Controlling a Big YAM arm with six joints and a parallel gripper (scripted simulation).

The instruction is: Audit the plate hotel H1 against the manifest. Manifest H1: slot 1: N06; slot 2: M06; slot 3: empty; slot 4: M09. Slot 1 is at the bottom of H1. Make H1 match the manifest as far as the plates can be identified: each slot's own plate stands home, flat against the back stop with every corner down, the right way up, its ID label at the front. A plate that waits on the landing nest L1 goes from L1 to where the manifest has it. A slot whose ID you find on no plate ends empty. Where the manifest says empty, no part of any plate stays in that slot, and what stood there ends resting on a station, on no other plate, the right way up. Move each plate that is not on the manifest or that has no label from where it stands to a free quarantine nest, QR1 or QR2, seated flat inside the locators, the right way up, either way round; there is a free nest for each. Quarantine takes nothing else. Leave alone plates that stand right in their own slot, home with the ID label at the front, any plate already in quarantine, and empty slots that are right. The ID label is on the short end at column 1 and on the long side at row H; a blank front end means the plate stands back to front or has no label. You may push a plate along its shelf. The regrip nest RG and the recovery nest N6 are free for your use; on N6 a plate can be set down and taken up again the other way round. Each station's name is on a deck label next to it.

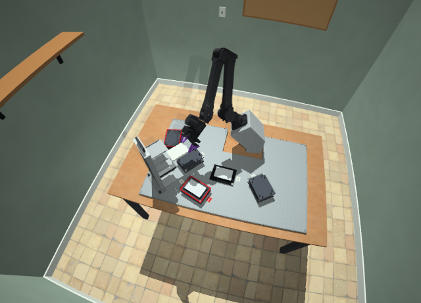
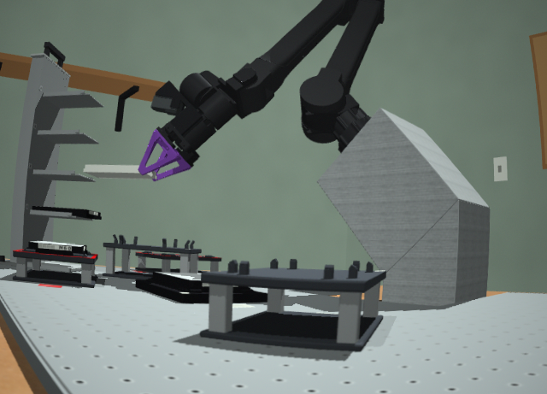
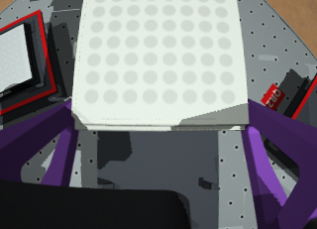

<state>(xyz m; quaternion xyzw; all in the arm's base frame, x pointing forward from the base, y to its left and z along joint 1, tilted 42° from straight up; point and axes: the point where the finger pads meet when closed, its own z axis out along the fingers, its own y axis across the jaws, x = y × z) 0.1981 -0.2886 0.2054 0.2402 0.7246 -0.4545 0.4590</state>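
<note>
The white well plate is 4 cm ahead of my hand and 5 cm to the right of it. Round my hand: H1 deck label 15 cm ahead, 3 cm to the right, 19 cm below; then regrip nest 1 cm behind, 1 cm to the left, 14 cm below; then RG deck label 8 cm behind, 9 cm to the left, 19 cm below.
</note>
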